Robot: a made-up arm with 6 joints.
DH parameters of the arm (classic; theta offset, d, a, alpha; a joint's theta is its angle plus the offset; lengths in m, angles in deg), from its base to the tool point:
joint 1: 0 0.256 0 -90
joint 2: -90 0 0.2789 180
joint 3: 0 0 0 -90
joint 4: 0 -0.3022 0 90
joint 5: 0 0.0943 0 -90
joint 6: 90 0 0 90
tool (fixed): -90 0 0 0
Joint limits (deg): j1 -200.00..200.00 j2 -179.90..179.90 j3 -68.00..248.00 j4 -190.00..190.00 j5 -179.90..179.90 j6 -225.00..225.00
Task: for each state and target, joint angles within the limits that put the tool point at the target. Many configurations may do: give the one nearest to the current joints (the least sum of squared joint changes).
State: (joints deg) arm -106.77 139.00 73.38 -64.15 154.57 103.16
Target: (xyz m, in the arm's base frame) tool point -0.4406 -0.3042 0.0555
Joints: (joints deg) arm -139.89 94.05 73.36 -57.13 154.57 103.16
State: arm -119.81 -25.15 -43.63 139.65 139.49 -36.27
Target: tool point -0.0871 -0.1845 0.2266
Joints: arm -134.68 19.33 -64.02 135.97 139.49 -36.27
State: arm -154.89 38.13 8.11 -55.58 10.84 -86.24
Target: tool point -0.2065 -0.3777 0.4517
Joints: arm -112.50 25.45 30.34 -60.62 10.84 -86.24
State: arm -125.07 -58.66 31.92 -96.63 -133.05 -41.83
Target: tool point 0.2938 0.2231 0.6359
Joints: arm -139.86 -73.20 52.52 -101.51 -133.05 -41.83
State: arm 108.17 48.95 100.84 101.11 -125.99 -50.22
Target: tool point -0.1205 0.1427 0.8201
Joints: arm 123.54 21.58 79.46 103.23 -125.99 -50.22
